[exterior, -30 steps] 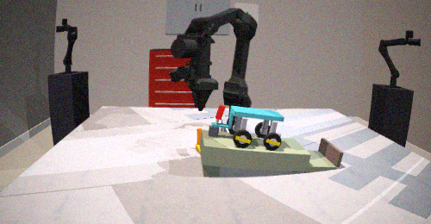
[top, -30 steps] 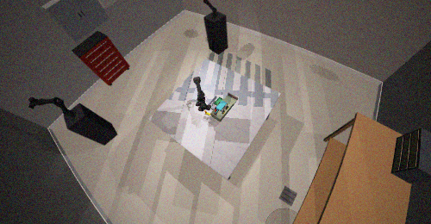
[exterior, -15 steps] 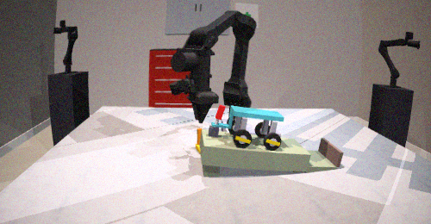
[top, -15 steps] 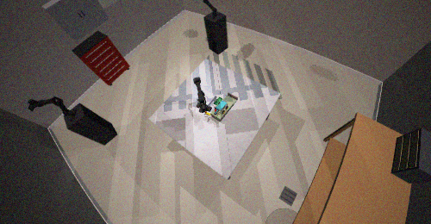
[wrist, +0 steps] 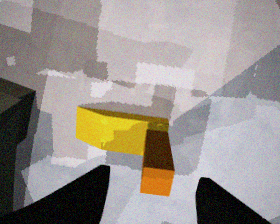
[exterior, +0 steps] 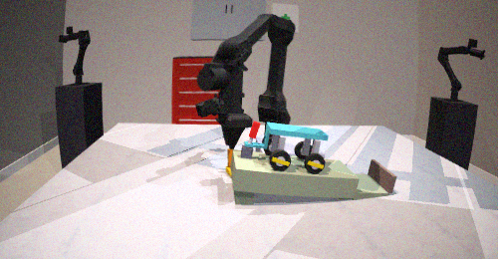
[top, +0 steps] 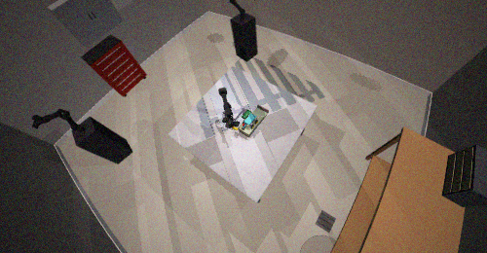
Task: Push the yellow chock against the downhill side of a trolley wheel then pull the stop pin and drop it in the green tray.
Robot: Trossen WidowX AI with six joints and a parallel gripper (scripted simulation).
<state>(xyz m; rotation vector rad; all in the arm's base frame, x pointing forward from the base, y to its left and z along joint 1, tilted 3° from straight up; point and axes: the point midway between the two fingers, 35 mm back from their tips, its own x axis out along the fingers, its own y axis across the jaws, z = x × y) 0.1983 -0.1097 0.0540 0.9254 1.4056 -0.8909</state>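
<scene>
The yellow chock is 5 cm below my gripper tip, 2 cm ahead of it and 1 cm to the left of it. Round my gripper tip: red-headed stop pin (12 cm ahead, 7 cm to the left, 6 cm above); then pale green ramp (17 cm to the left, 13 cm ahead, 2 cm below); then trolley (16 cm to the left, 13 cm ahead, 4 cm above).
</scene>
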